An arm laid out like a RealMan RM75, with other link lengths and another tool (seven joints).
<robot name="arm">
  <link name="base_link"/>
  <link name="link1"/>
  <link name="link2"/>
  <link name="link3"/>
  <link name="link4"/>
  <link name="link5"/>
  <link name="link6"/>
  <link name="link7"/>
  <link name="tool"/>
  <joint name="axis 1" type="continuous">
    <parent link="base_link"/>
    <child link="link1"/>
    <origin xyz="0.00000 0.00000 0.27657" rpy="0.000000 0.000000 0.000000"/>
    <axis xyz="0 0 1"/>
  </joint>
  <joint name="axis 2" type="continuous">
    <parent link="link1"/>
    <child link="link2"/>
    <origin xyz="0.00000 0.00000 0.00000" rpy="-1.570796 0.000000 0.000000"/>
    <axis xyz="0 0 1"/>
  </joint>
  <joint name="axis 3" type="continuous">
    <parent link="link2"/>
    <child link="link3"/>
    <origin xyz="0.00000 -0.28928 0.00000" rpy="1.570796 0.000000 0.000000"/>
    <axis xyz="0 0 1"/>
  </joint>
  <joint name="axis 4" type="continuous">
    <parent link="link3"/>
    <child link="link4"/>
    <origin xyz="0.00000 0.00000 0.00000" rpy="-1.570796 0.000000 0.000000"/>
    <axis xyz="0 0 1"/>
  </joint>
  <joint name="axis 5" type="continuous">
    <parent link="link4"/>
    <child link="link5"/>
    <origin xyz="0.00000 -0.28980 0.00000" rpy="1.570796 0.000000 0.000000"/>
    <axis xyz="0 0 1"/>
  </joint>
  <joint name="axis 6" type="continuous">
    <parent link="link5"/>
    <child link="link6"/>
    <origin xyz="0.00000 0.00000 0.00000" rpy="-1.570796 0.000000 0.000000"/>
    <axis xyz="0 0 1"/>
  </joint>
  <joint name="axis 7" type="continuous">
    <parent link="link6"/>
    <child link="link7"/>
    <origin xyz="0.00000 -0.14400 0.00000" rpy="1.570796 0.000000 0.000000"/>
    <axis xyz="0 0 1"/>
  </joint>
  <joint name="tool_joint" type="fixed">
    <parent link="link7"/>
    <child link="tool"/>
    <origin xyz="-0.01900 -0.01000 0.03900" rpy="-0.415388 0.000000 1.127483"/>
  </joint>
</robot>
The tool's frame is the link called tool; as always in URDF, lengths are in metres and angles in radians. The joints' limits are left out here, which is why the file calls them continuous.
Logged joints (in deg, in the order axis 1, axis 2, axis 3, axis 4, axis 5, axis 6, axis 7), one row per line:
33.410 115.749 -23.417 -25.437 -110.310 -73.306 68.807
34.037 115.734 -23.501 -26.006 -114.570 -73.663 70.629
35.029 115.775 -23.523 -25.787 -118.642 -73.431 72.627
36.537 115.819 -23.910 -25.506 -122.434 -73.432 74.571
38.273 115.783 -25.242 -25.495 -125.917 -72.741 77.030
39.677 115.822 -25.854 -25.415 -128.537 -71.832 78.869
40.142 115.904 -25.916 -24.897 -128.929 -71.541 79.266
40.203 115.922 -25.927 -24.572 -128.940 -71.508 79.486
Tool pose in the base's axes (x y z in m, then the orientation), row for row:
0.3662 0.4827 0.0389 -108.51 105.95 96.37
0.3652 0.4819 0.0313 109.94 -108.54 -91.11
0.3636 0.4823 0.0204 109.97 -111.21 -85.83
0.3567 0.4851 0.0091 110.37 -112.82 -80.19
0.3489 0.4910 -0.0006 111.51 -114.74 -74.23
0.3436 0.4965 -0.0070 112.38 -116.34 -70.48
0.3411 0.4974 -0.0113 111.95 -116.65 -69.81
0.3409 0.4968 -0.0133 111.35 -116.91 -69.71
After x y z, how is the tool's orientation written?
As a rotation vector, in degrees.
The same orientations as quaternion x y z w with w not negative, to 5 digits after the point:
-0.60389 0.58964 0.53632 0.00274
0.61296 -0.60515 -0.50797 0.00562
0.61635 -0.62330 -0.48105 0.01393
0.62324 -0.63707 -0.45282 0.02590
0.63190 -0.65020 -0.42064 0.03159
0.63662 -0.65905 -0.39926 0.03105
0.63533 -0.66200 -0.39618 0.03397
0.63277 -0.66436 -0.39614 0.03613

